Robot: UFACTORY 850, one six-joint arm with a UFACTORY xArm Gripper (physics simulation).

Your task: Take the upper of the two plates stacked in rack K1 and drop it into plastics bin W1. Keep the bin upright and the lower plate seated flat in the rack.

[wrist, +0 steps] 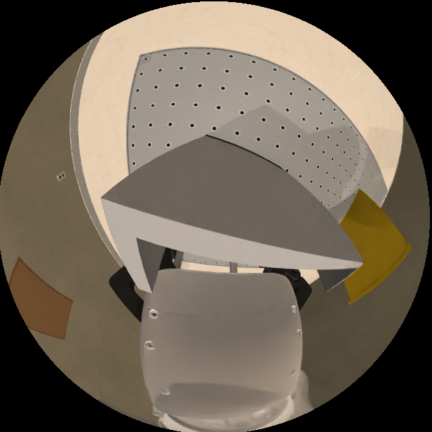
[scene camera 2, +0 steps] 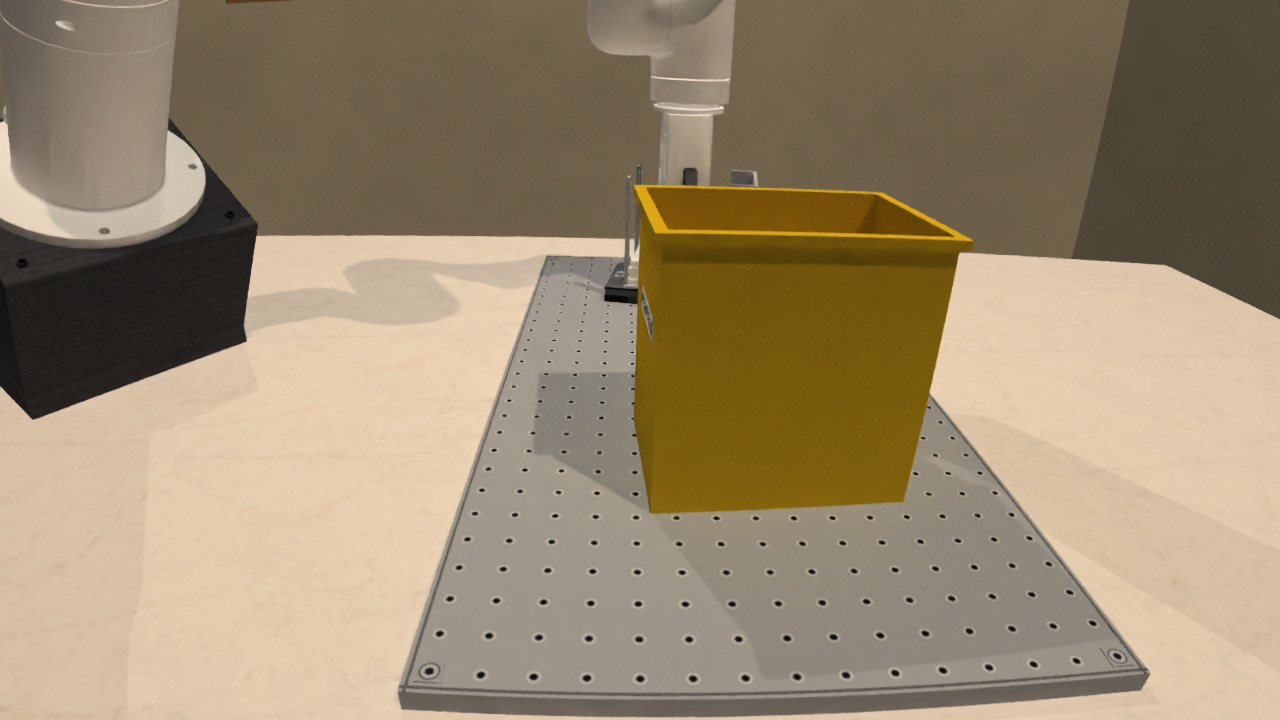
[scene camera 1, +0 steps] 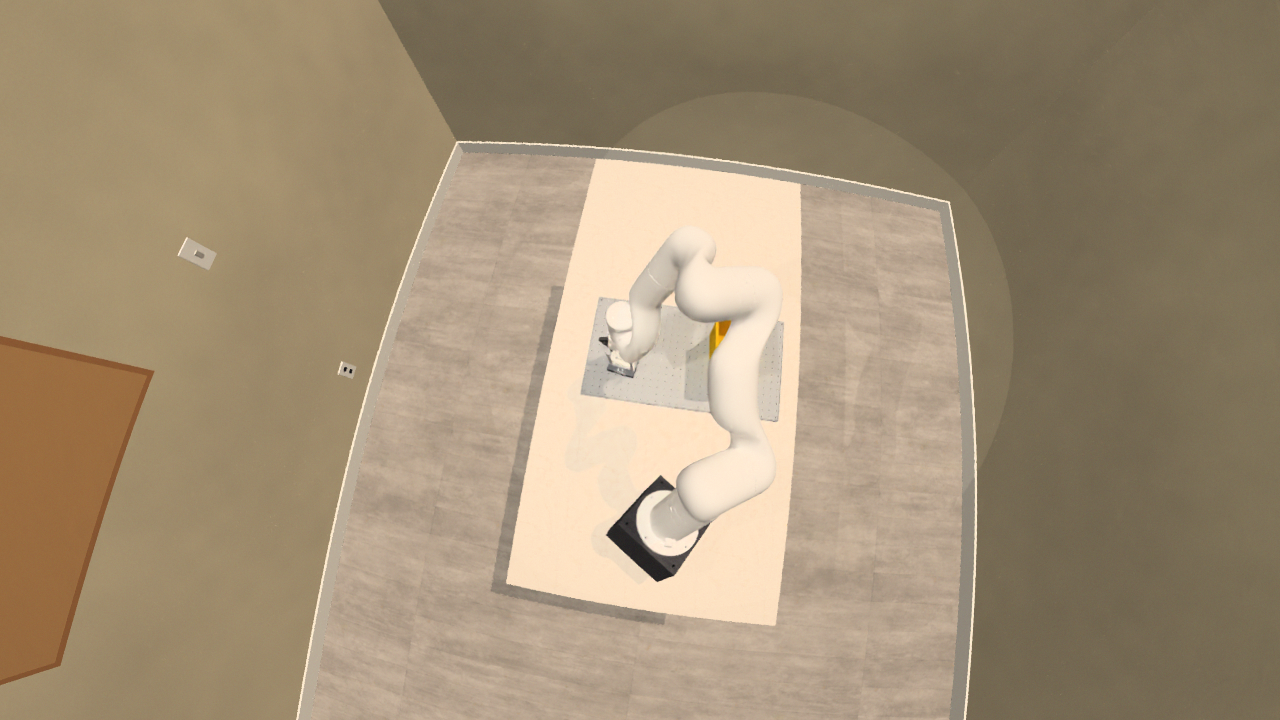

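Note:
My gripper [scene camera 1: 612,349] [scene camera 2: 689,177] [wrist: 229,265] is open, with nothing between its fingers. In the wrist view its tips are hidden under a large grey walled structure [wrist: 225,195], which looks like part of rack K1. In the scene views a dark base [scene camera 1: 625,372] [scene camera 2: 619,293] with thin upright posts [scene camera 2: 629,219] shows close beside the gripper. Neither plate can be made out; the rack walls, arm and bin hide that area. The yellow bin W1 [scene camera 1: 718,337] [scene camera 2: 787,376] [wrist: 375,240] stands upright, partly under the arm in scene camera 1.
Rack and bin stand on a grey perforated board [scene camera 1: 662,394] [scene camera 2: 537,582] [wrist: 200,95] on a pale table [scene camera 1: 689,205] [scene camera 2: 313,501] [wrist: 240,30]. The arm's black base block [scene camera 1: 640,541] [scene camera 2: 125,304] stands off one side of the board.

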